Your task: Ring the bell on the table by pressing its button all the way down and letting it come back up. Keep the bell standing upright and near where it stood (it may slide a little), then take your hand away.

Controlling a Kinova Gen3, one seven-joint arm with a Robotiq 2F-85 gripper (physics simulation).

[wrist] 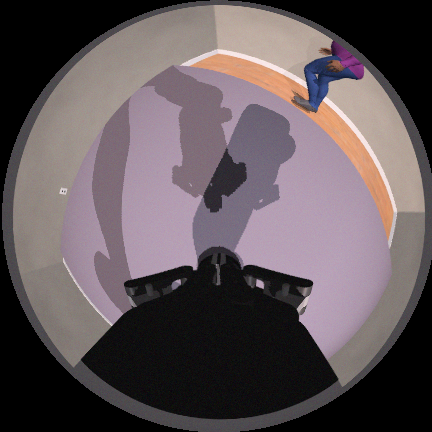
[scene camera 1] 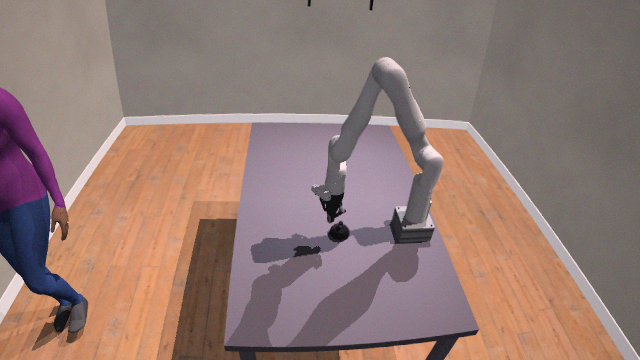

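Where they show: gripper, between the fingertips: (wrist: 219, 260) (scene camera 1: 330, 222); arm's base, origin of its link: (scene camera 1: 415, 216).
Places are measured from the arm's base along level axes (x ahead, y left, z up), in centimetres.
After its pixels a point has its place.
Observation:
The small black bell (scene camera 1: 339, 233) {x 33.4, y -1.5, z -4.4 cm} (wrist: 231, 256) {x 36.3, y -4.9, z -7.5 cm} stands upright on the purple-grey table (scene camera 1: 285, 165) {x 44.6, y -59.2, z -7.7 cm} (wrist: 325, 220) {x 51.3, y -21.0, z -7.7 cm}, with its small button on top. My gripper (scene camera 1: 330, 219) {x 37.7, y -2.1, z 2.1 cm} (wrist: 219, 260) {x 37.7, y -2.1, z 2.1 cm} is shut, with its fingertips together and nothing between them. In the scene view the fingertips are above and slightly left of the bell's button, with a small gap showing between them and the bell. In the wrist view the fingertips and the gripper body hide the near part of the bell, and the button cannot be made out clearly.
The arm's base (scene camera 1: 412, 232) {x 4.1, y 6.9, z -2.3 cm} stands on the table to the right of the bell in the scene view. Shadows of the arm lie across the table around the bell. A person (scene camera 1: 22, 200) (wrist: 325, 75) in a purple top and blue trousers is on the floor beyond the table's left edge.

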